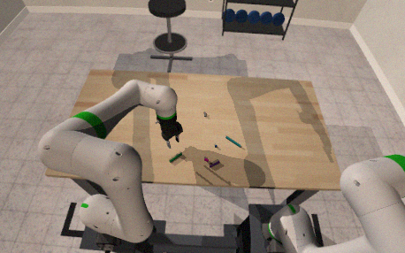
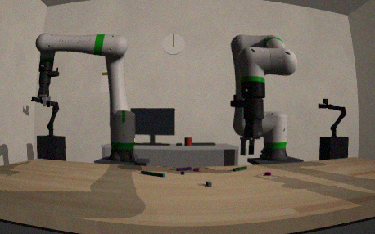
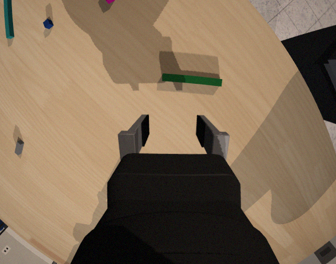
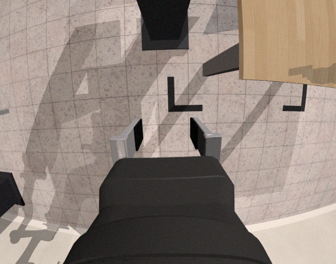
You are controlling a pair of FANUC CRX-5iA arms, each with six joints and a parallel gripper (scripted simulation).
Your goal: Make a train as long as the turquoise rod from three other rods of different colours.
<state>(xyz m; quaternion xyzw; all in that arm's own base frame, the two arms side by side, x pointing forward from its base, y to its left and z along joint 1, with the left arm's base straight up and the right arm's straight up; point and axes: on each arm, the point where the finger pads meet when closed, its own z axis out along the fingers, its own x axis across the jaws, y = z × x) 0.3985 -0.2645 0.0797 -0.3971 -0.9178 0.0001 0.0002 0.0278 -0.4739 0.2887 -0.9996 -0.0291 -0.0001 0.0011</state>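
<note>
Right now my left hand is 24 cm to the left of the blue rod, 7 cm above it and 3 cm short of it. Also, from my left hand: purple rod: 23 cm to the right, 8 cm behind, 7 cm below; grey rod: 26 cm ahead, 17 cm to the right, 7 cm below; green rod: 7 cm below, 5 cm behind, 2 cm to the right.
</note>
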